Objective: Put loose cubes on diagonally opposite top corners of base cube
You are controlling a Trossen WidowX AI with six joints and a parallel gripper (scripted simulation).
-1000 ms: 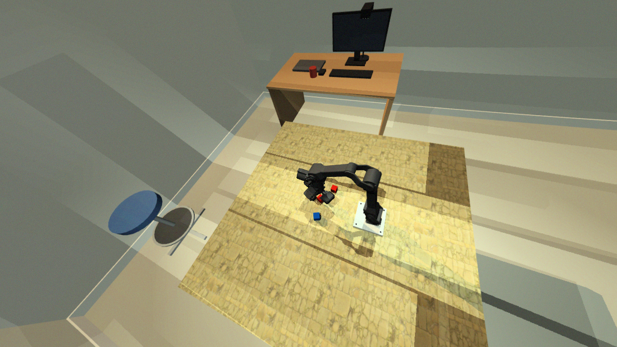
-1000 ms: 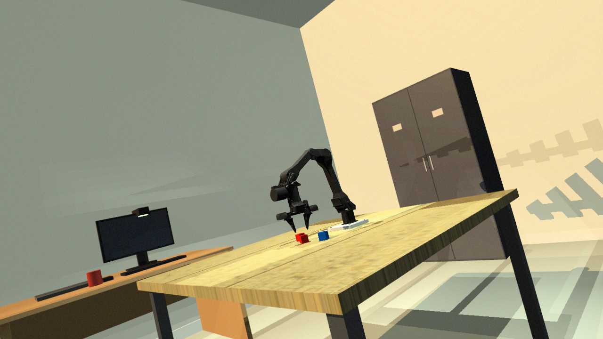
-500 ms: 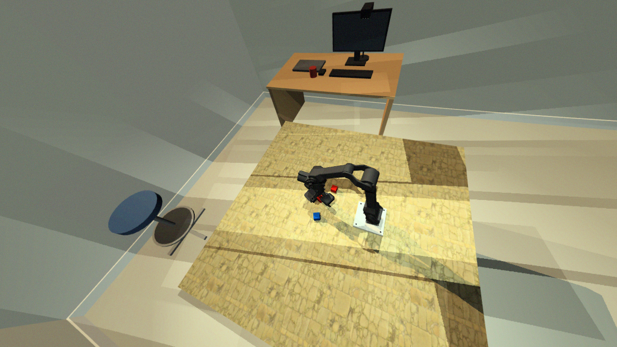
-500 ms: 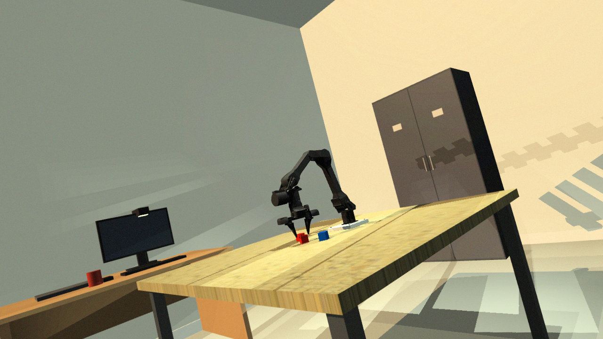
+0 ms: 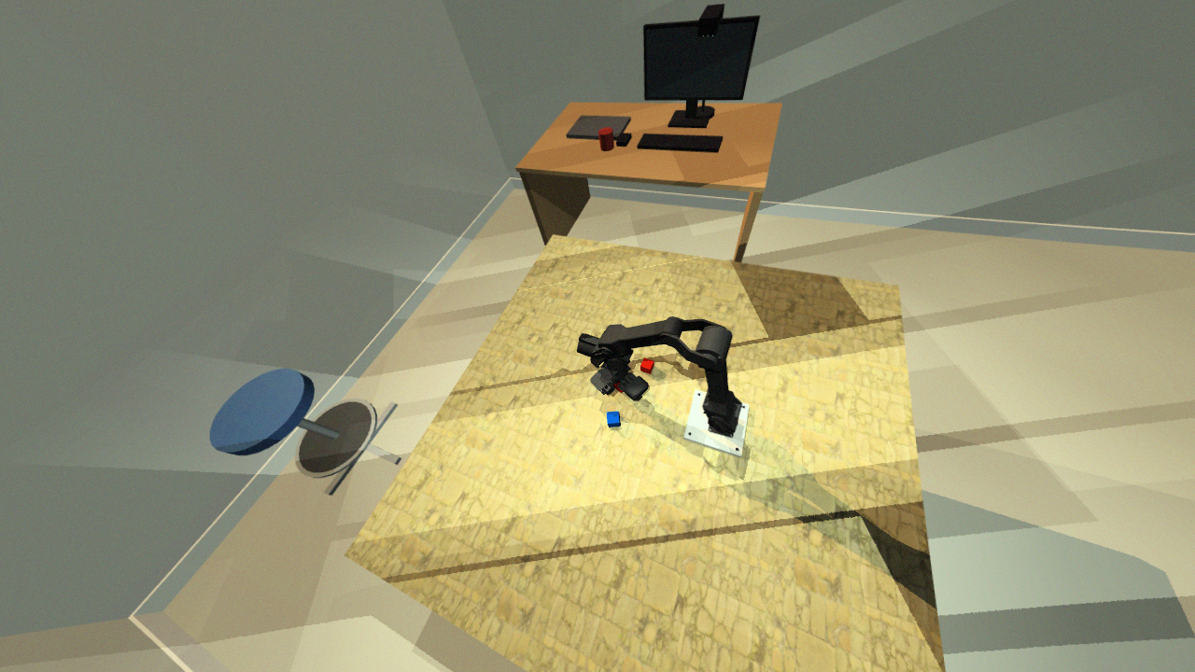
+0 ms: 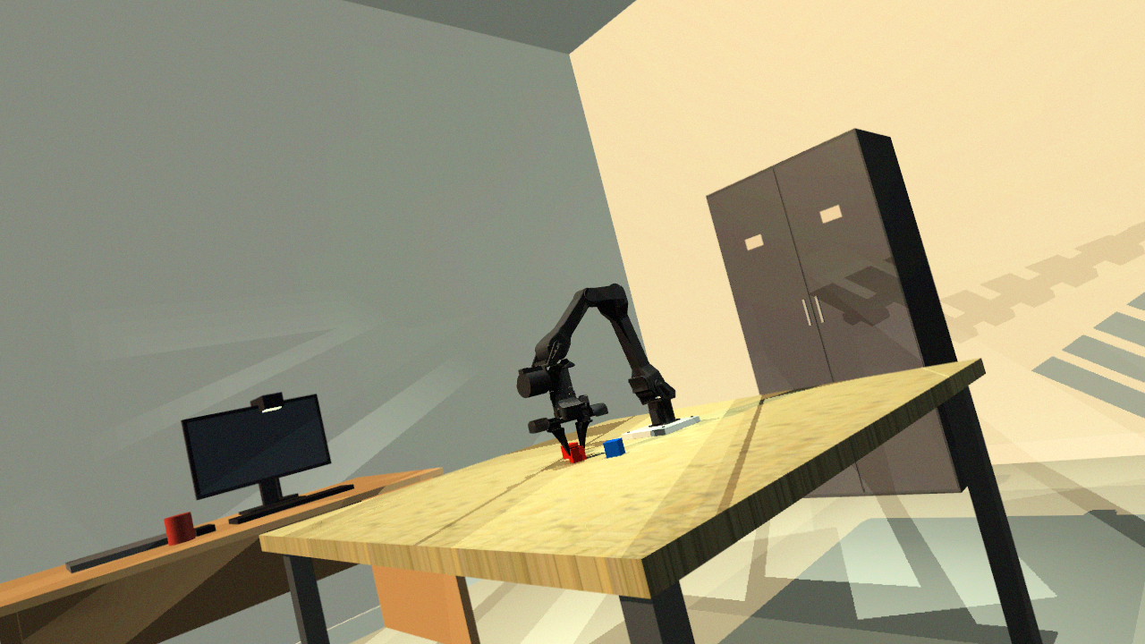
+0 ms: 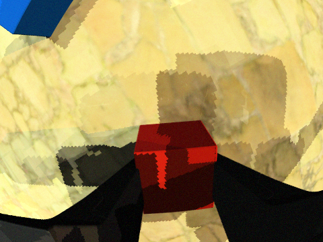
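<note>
Right now the blue cube is 110 mm to the left of my gripper tip and 10 mm behind it.
</note>
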